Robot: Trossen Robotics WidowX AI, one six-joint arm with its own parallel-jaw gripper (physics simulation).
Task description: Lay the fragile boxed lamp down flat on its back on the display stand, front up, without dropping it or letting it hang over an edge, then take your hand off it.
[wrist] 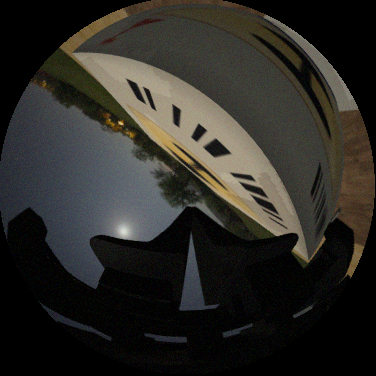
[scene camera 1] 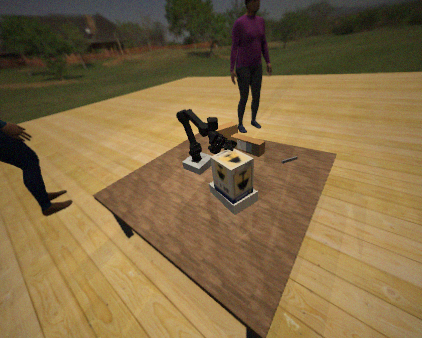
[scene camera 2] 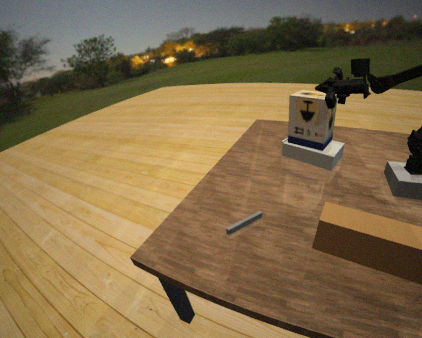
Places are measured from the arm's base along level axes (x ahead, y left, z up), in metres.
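Pixels of known places: gripper, fingertip midpoint: (wrist: 190,210) (scene camera 1: 232,150) (scene camera 2: 315,88); arm's base, link origin: (scene camera 1: 196,159) (scene camera 2: 414,171).
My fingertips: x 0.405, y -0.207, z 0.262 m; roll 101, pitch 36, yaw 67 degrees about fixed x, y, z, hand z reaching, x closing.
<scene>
Ahead of a thing's pixels: the offset from my fingertips to its top centre. Level surfaces: height alone.
The boxed lamp (scene camera 1: 233,177) (scene camera 2: 310,120) (wrist: 240,95) is a white box with yellow lamp pictures and a blue band at its bottom. It stands upright on the low pale grey display stand (scene camera 1: 239,204) (scene camera 2: 309,154). My gripper (scene camera 1: 233,145) (scene camera 2: 320,88) (wrist: 190,210) is shut with nothing between its fingers. It is at the top of the box, by the edge on the arm's side. In the wrist view the box's top and a shaded side show beyond the fingers. Whether the fingers touch the box cannot be told.
The arm's base block (scene camera 1: 196,163) (scene camera 2: 401,181) sits beside the stand on the brown table @[dz -0.327 m] (scene camera 1: 170,210) (scene camera 2: 240,265). A long brown block @[dz -0.217, dx -0.123, dy +0.577 m] (scene camera 1: 252,143) (scene camera 2: 370,230) and a small grey bar @[dz -0.305, dx +0.236, dy +0.505 m] (scene camera 1: 290,160) (scene camera 2: 244,223) lie on the table. A person in purple (scene camera 1: 250,42) stands behind it.
</scene>
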